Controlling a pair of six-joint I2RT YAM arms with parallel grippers.
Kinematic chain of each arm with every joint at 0, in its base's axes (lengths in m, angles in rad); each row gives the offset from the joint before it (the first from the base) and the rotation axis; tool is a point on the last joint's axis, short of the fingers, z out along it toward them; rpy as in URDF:
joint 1: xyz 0 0 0.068 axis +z
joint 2: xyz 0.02 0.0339 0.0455 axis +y
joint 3: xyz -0.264 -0.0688 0 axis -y
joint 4: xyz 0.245 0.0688 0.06 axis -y
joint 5: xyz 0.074 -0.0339 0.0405 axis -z
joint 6: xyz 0.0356 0 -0.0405 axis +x
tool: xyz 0 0 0 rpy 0 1.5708 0
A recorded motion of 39 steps. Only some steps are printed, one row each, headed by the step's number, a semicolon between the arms.
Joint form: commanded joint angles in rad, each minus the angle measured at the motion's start. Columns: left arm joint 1, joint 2, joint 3, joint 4, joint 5, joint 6; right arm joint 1, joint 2, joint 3, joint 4, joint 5, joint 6.
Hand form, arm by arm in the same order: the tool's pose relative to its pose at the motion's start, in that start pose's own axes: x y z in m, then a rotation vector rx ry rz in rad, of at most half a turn. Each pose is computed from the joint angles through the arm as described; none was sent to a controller.
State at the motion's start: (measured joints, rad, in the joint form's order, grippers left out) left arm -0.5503 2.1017 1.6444 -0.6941 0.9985 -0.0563; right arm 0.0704 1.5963 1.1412 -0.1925 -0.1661 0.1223
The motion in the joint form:
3: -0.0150 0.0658 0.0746 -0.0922 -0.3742 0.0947; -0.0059 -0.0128 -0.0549 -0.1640 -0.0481 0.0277
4: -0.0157 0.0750 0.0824 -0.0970 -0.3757 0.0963; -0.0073 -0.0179 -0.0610 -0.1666 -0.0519 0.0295
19: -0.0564 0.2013 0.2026 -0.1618 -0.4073 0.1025; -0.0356 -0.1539 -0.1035 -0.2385 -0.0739 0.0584
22: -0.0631 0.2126 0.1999 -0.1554 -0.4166 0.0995; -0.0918 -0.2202 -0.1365 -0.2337 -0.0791 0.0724
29: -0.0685 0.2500 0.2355 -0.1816 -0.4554 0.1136; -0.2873 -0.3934 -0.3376 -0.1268 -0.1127 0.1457
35: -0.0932 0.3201 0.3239 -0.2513 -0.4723 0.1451; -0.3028 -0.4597 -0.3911 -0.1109 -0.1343 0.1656
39: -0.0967 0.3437 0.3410 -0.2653 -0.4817 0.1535; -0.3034 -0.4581 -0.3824 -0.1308 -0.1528 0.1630
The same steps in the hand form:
3: -0.0031 0.0194 0.0098 -0.3690 0.0646 0.0424; 0.0337 -0.0043 -0.0011 -0.0158 0.2057 0.0705
4: -0.0036 0.0212 0.0113 -0.3703 0.0697 0.0400; 0.0351 -0.0046 -0.0022 -0.0179 0.2094 0.0743
19: -0.0103 0.0360 0.0430 -0.3882 0.1493 0.0233; 0.0345 -0.0061 -0.0399 -0.0198 0.1846 0.1198
22: -0.0085 0.0391 0.0484 -0.3957 0.1591 0.0201; 0.0344 -0.0192 -0.0582 0.0113 0.1343 0.1624
29: -0.0092 0.0463 0.0550 -0.4319 0.1876 0.0209; 0.0679 -0.0628 -0.0943 0.1144 0.0068 0.3377
35: -0.0117 0.0501 0.0717 -0.4381 0.2496 0.0350; 0.0775 -0.0613 -0.1044 0.1014 -0.0237 0.3575
39: -0.0105 0.0550 0.0767 -0.4455 0.2697 0.0326; 0.0769 -0.0605 -0.1051 0.0847 -0.0098 0.3597

